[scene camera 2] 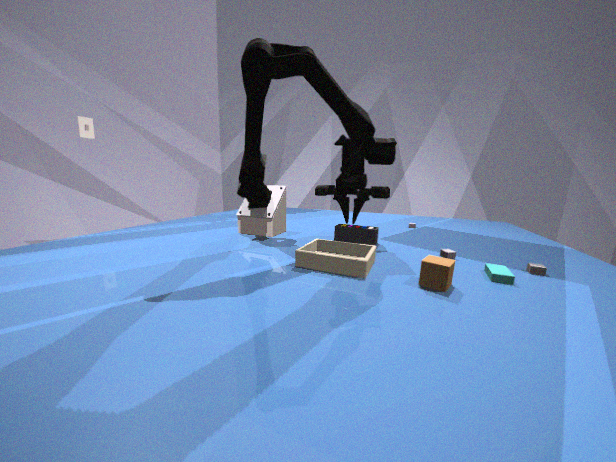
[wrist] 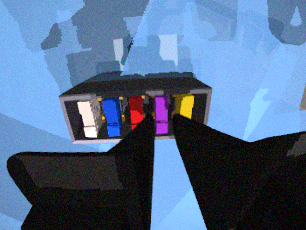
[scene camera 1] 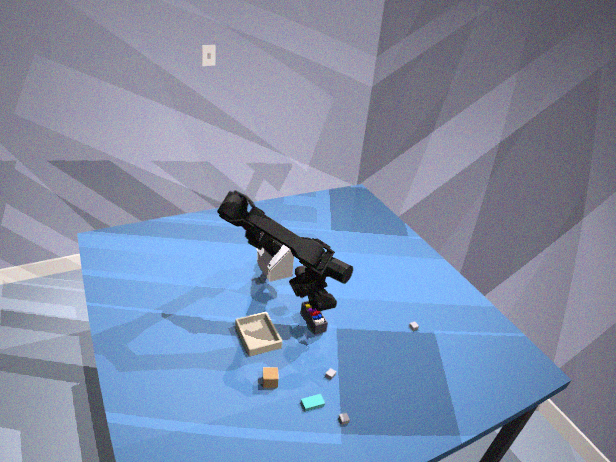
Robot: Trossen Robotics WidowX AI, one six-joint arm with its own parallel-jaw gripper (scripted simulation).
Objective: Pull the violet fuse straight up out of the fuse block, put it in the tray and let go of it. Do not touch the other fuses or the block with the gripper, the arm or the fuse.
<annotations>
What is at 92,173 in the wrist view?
My gripper.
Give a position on a white fuse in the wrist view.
At 91,116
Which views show my gripper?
Scene camera 2, the wrist view and scene camera 1: all of them.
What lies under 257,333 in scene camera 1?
A tray.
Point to a tray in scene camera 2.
At 352,259
</annotations>
